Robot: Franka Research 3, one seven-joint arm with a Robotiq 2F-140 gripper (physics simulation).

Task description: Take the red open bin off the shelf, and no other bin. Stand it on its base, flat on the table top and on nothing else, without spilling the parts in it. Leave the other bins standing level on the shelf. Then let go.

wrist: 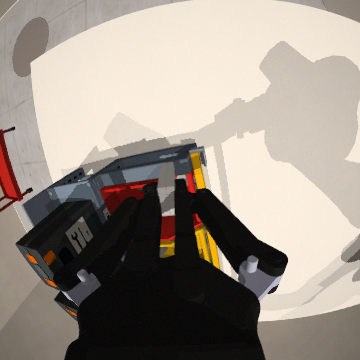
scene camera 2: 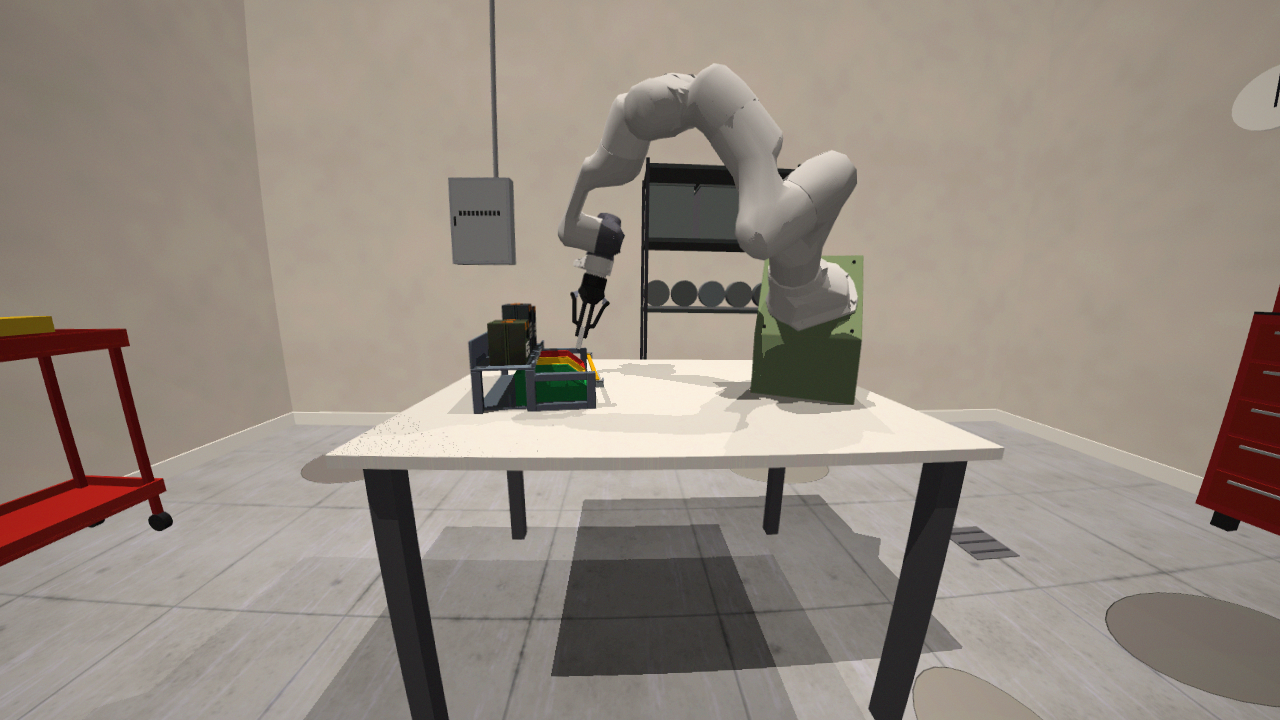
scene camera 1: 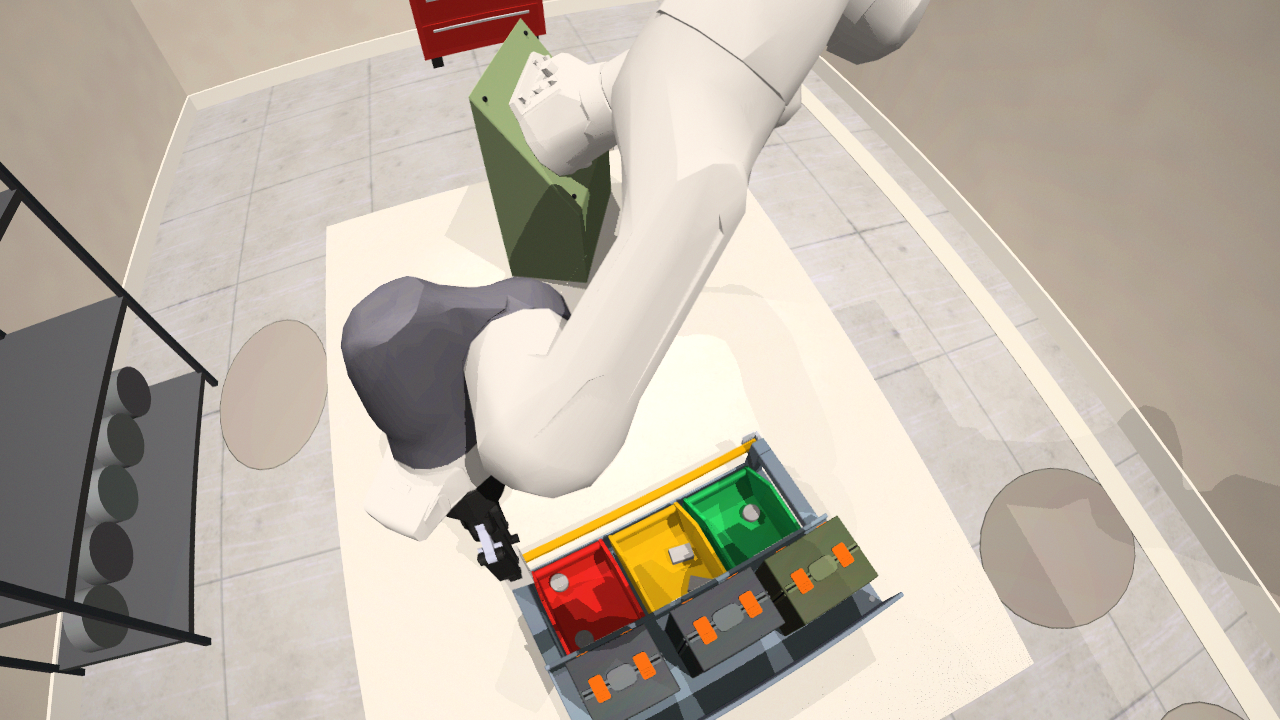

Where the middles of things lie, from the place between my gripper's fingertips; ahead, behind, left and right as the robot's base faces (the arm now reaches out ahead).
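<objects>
Yellow bin [scene camera 1: 642, 548], from my hand: 180 mm to the left, 30 mm behind, 50 mm below. Yellow bar [scene camera 1: 697, 473], from my hand: 110 mm behind, 140 mm to the left, 30 mm below. Green bin [scene camera 1: 717, 509], from my hand: 50 mm below, 280 mm to the left, 80 mm behind. Red bin [scene camera 1: 598, 599], from my hand: 20 mm ahead, 80 mm to the left, 50 mm below.
</objects>
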